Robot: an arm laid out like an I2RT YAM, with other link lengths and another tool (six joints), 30 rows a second.
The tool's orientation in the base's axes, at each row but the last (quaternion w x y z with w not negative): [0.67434, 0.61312, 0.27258, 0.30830]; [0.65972, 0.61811, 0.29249, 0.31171]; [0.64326, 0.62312, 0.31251, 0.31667]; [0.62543, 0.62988, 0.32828, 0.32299]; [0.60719, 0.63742, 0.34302, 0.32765]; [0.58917, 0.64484, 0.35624, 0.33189]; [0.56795, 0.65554, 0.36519, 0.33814]
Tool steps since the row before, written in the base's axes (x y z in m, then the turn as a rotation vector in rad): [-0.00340, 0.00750, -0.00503, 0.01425, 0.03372, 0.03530]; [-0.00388, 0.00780, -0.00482, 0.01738, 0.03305, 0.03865]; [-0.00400, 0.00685, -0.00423, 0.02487, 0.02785, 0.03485]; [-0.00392, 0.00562, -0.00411, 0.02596, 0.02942, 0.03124]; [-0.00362, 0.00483, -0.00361, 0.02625, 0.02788, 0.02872]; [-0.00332, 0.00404, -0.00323, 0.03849, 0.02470, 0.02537]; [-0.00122, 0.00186, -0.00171, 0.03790, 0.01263, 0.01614]
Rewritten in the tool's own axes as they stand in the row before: [0.00332, -0.00429, -0.00798, 0.03508, 0.03592, -0.00808]; [0.00357, -0.00429, -0.00824, 0.03655, 0.03908, -0.00502]; [0.00307, -0.00400, -0.00744, 0.03696, 0.03503, 0.00398]; [0.00235, -0.00416, -0.00640, 0.03888, 0.03142, 0.00400]; [0.00204, -0.00388, -0.00550, 0.03775, 0.02896, 0.00521]; [0.00166, -0.00365, -0.00465, 0.04146, 0.02662, 0.01754]; [0.00094, -0.00198, -0.00176, 0.03048, 0.01848, 0.02420]
